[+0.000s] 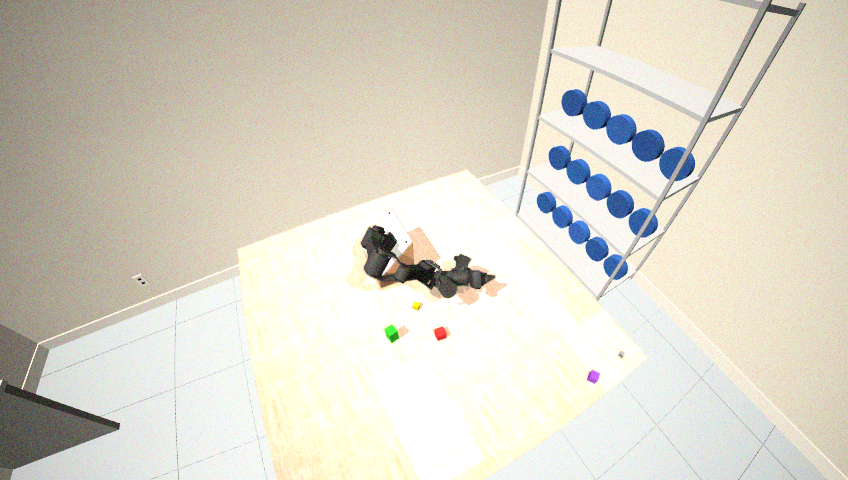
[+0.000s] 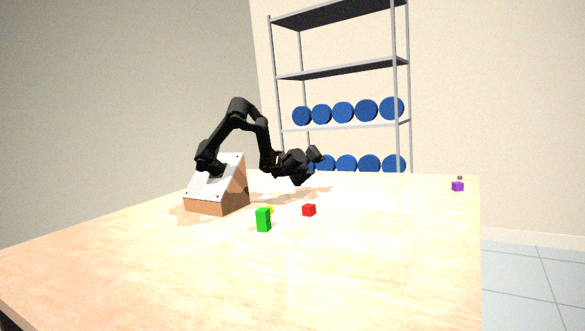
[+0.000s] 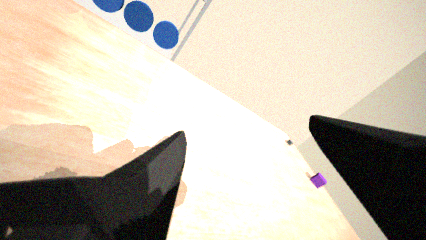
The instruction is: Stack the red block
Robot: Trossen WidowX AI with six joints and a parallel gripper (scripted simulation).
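Right now the red block is 60 mm ahead of my gripper tip, 250 mm to the right of it and 100 mm below it. Also, from my gripper tip: purple cube 490 mm ahead, 100 mm to the left, 100 mm below; small grey cube 500 mm ahead, 260 mm to the left, 110 mm below; small yellow block 90 mm behind, 270 mm to the right, 110 mm below.
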